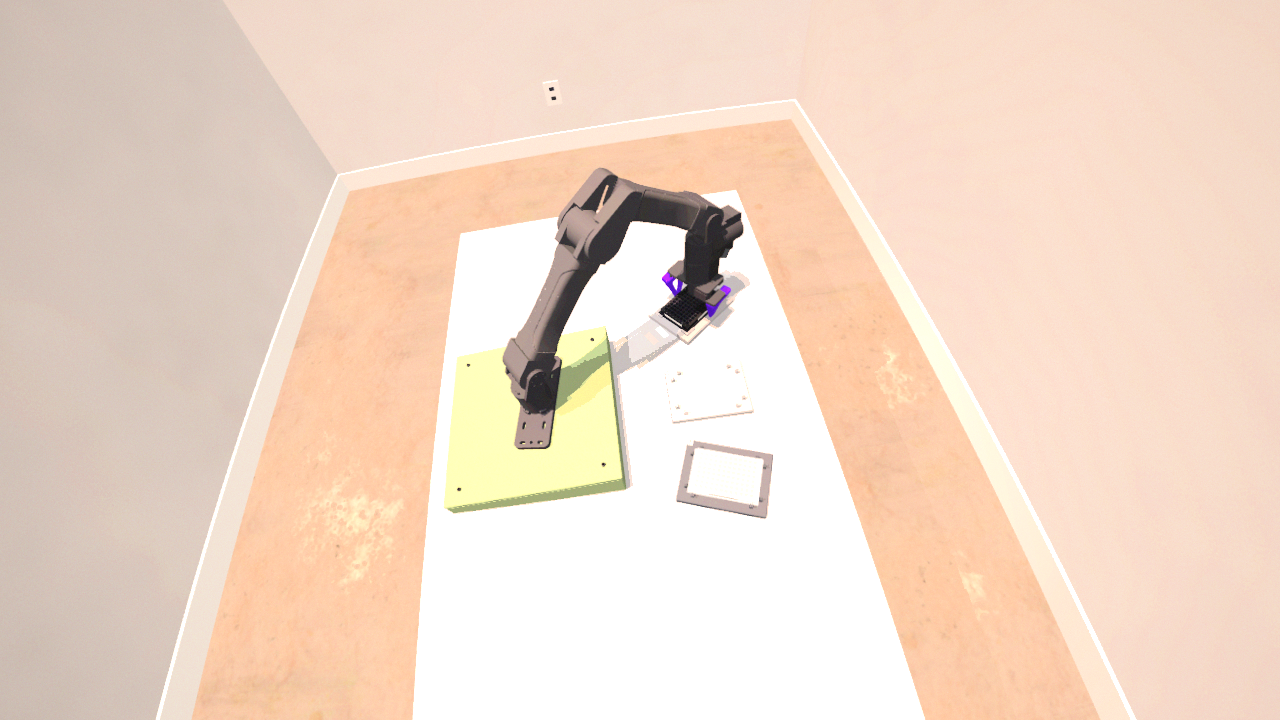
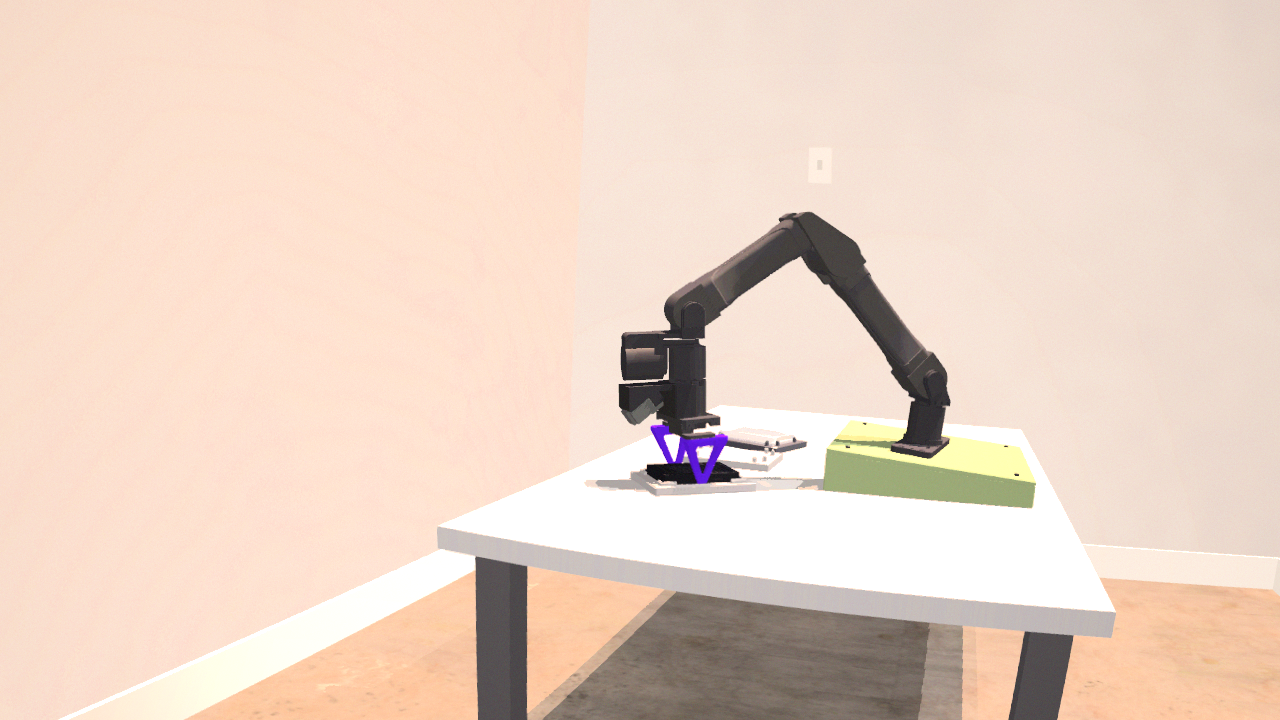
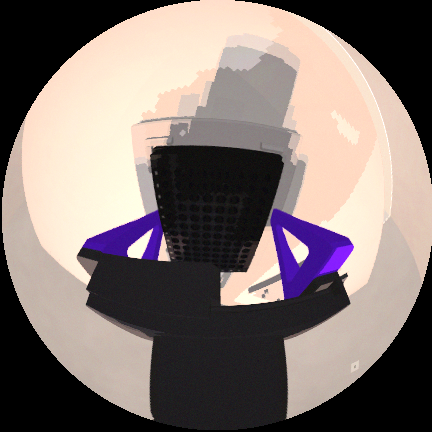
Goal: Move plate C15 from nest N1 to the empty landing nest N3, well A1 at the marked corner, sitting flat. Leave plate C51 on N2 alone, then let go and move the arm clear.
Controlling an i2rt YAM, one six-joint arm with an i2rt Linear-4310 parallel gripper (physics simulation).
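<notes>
Black plate C15 (image 1: 683,312) (image 2: 667,470) (image 3: 217,193) lies flat on the pale nest N1 (image 1: 695,335) (image 2: 663,487) at the far right of the table. My gripper (image 1: 695,293) (image 2: 689,465) (image 3: 217,214) is low over it, pointing down. Its purple fingers stand wide open on either side of the plate's near end, with a gap on each side. The empty white nest N3 (image 1: 710,390) (image 2: 760,460) lies just in front of N1. The grey-framed nest N2 (image 1: 689,472) (image 2: 772,442) holds the white plate C51 (image 1: 726,475) nearer the front.
The arm stands on a light green base block (image 1: 579,457) (image 2: 935,472) left of the nests. All sits on a white table (image 1: 625,620) (image 2: 780,557). The arm's shadow falls between the base and N1.
</notes>
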